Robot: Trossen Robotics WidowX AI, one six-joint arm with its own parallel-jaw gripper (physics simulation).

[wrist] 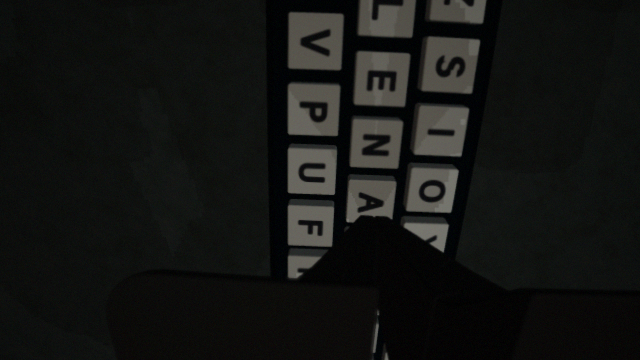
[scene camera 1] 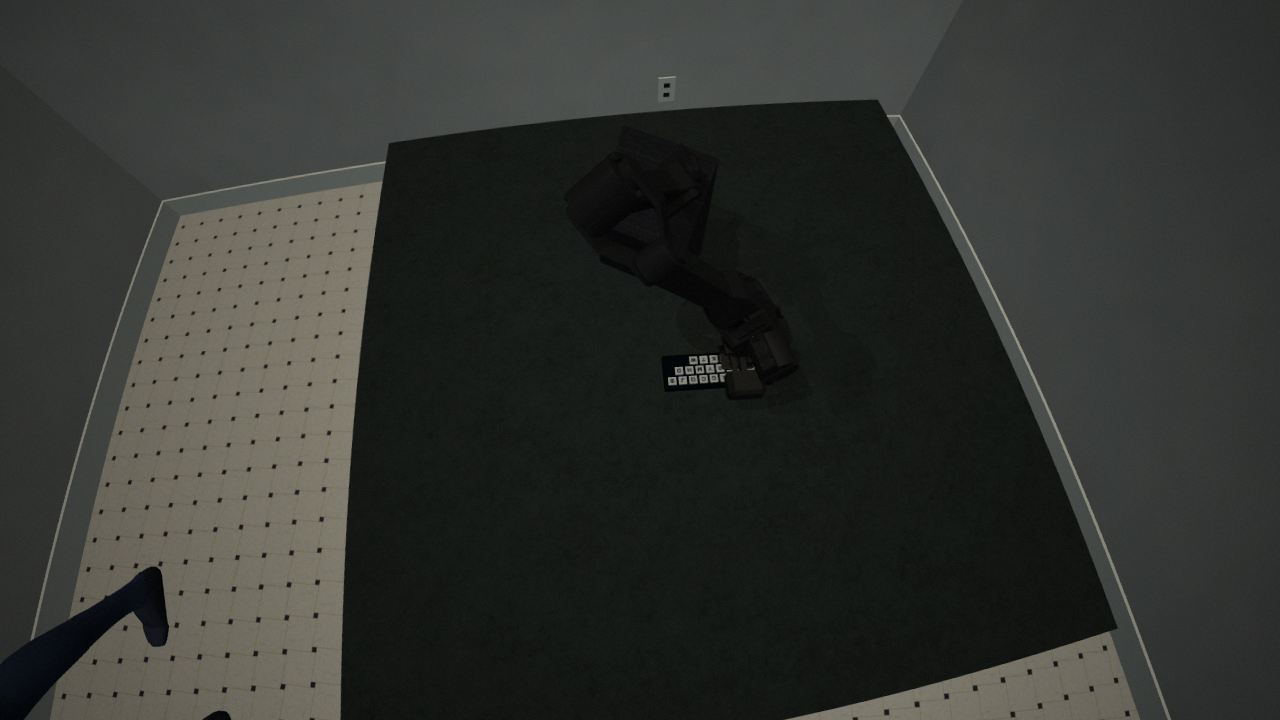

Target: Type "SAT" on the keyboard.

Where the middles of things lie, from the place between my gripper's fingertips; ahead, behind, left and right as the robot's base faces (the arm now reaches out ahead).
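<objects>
There is the black keyboard [scene camera 1: 693,371], which I find 10 mm behind my hand, 20 mm to the right of it and 20 mm below it.
</objects>
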